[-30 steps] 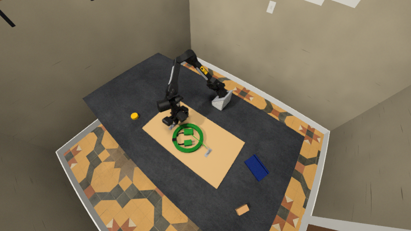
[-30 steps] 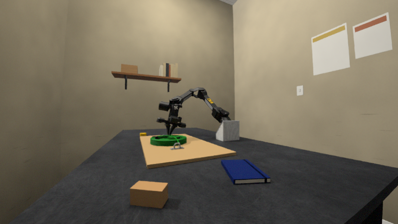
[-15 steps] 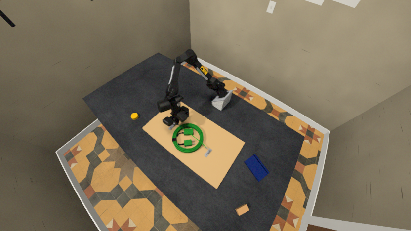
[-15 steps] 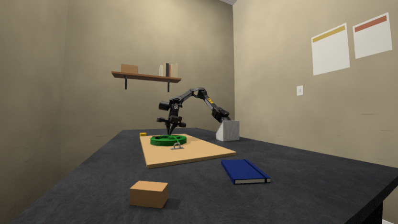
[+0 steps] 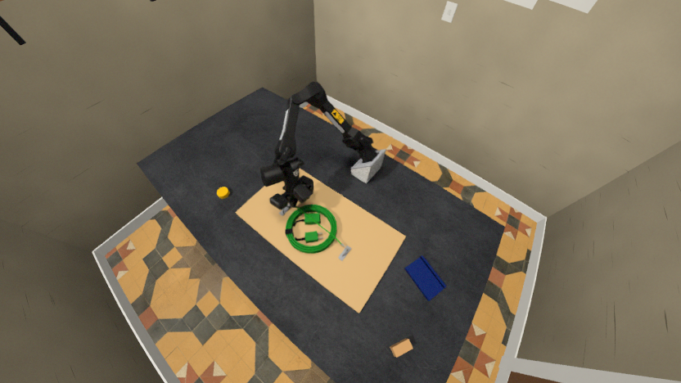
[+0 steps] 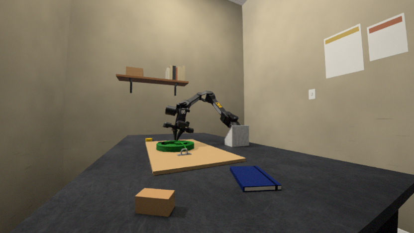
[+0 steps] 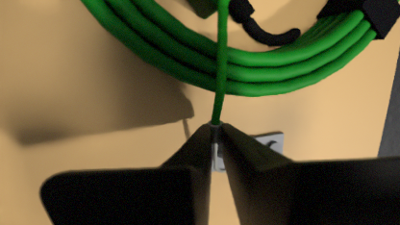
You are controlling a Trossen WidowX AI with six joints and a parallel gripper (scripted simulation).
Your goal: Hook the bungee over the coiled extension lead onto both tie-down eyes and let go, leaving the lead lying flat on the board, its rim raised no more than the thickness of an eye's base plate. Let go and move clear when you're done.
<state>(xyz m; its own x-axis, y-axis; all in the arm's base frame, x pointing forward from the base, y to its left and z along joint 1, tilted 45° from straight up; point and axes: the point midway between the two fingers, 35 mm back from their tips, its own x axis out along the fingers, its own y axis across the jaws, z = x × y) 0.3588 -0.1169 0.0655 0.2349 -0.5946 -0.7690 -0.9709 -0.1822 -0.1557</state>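
Right now the extension lead is 12 cm to the left of my hand, 4 cm ahead of it and 3 cm below it. Round my hand: tan block: 61 cm to the left, 17 cm ahead, 5 cm below; then yellow puck: 30 cm to the right, 16 cm ahead, 5 cm below.
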